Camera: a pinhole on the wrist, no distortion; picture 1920 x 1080 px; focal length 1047.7 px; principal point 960.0 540.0 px. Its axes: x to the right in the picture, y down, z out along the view. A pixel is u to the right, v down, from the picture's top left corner.
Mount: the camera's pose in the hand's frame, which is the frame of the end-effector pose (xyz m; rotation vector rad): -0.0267 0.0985 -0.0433 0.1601 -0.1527 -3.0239
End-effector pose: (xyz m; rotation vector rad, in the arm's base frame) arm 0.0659 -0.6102 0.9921 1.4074 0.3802 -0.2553
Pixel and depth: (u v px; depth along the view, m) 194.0 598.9 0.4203
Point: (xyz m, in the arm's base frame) 0.3810 -0.9763 1.0814
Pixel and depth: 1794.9 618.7 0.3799
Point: -0.2065 -0.9194 1.2407
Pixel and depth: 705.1 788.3 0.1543
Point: 0.1078 -0.7136 1.0806
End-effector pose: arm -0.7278 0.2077 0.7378 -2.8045 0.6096 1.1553
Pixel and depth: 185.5 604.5 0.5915
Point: -0.9627 0.0482 0.0950
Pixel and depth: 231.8 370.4 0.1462
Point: -0.8202 0.0740 0.6368
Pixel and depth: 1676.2 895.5 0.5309
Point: -1.2852 0.5060 0.6875
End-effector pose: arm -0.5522 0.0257 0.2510 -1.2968 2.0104 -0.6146
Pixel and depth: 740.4 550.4 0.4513
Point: -0.3414 0.0543 -0.1330
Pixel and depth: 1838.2 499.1 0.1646
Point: -0.4849 0.2305 0.1581
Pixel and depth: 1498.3 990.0 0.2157
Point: -0.3923 0.1636 0.1686
